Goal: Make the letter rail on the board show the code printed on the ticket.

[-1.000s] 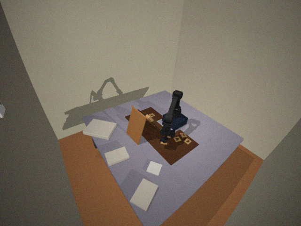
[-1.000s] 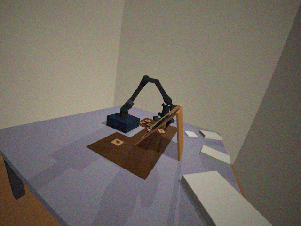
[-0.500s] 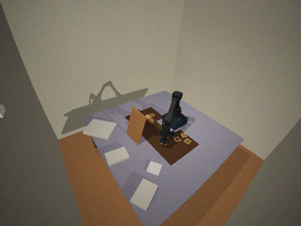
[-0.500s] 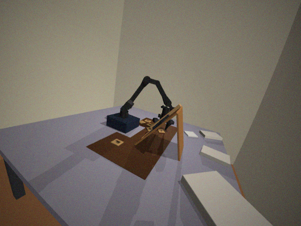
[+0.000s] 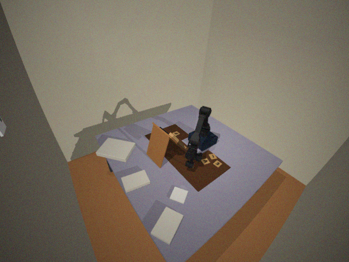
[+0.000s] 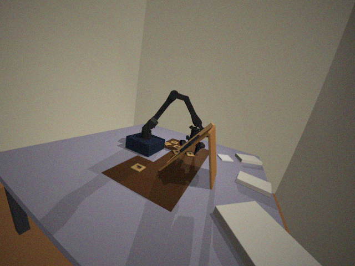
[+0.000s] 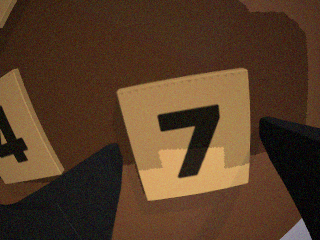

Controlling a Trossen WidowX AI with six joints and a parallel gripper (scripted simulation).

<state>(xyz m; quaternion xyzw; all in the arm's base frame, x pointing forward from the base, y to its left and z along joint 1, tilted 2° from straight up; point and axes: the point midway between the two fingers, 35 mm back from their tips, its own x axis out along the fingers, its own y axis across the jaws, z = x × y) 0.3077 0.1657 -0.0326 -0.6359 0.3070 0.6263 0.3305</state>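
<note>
Now: the tan tile marked 7 right at my gripper tip. The rest, counted from my gripper tip: white card: 25 cm ahead, 16 cm to the left; then white ticket: 21 cm to the right, 10 cm above; then brown mat: 10 cm behind, 16 cm to the right.
</note>
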